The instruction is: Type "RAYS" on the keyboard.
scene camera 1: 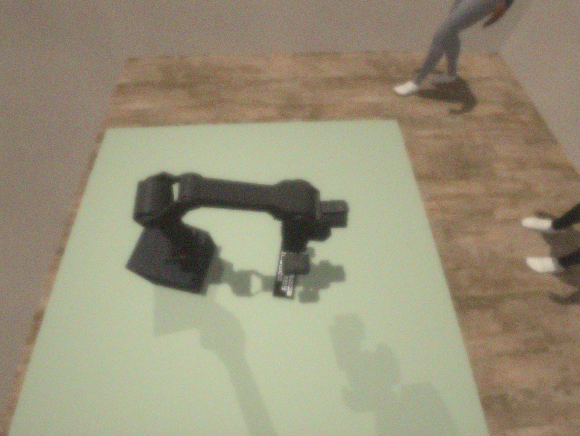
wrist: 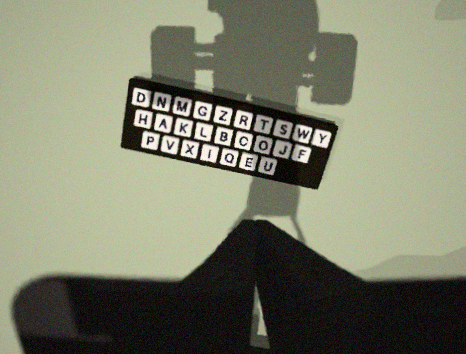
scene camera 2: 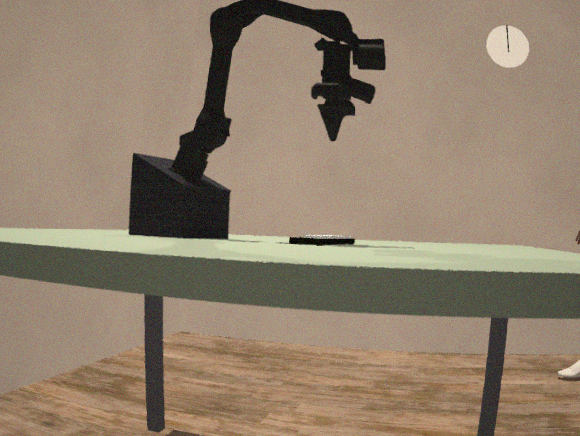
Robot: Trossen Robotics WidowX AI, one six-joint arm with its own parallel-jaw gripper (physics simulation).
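Pixels of known places: gripper, between the fingertips: (scene camera 1: pixel 292 247) (wrist: pixel 253 232) (scene camera 2: pixel 332 141); arm's base, origin of its link: (scene camera 1: pixel 174 252) (scene camera 2: pixel 184 173).
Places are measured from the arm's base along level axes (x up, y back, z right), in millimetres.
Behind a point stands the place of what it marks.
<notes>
A small black keyboard (scene camera 1: pixel 284 291) {x -129, y -289, z 156 mm} (scene camera 2: pixel 321 241) {x -134, y -310, z 183 mm} (wrist: pixel 300 172) {x -129, y -271, z 144 mm} with white letter keys lies flat on the table. In the wrist view it is tilted a little, its right end lower. The R key (wrist: pixel 243 120) {x -124, y -330, z 97 mm}, S key (wrist: pixel 283 128) {x -124, y -317, z 132 mm} and Y key (wrist: pixel 321 138) {x -124, y -302, z 165 mm} are in its top row, and the A key (wrist: pixel 163 123) {x -124, y -340, z 26 mm} is in its middle row. My gripper (scene camera 2: pixel 333 139) {x 68, y -327, z 92 mm} (wrist: pixel 253 232) {x 68, y -327, z 92 mm} is shut and empty, pointing down, high above the keyboard. In the wrist view its fingertips show below the keyboard's lower edge. In scene camera 1 the arm hides part of the keyboard.
The arm's dark wedge base (scene camera 1: pixel 170 260) {x 72, y -13, z 54 mm} (scene camera 2: pixel 177 205) {x -75, y -12, z 95 mm} stands on the light green table (scene camera 1: pixel 125 375) {x -142, y 210, z 282 mm} (scene camera 2: pixel 450 255) {x -142, y -492, z 448 mm}. The arm's shadow falls across the table and over part of the keyboard. People's legs (scene camera 1: pixel 452 42) show on the wooden floor beyond the table. A round clock (scene camera 2: pixel 507 46) hangs on the wall.
</notes>
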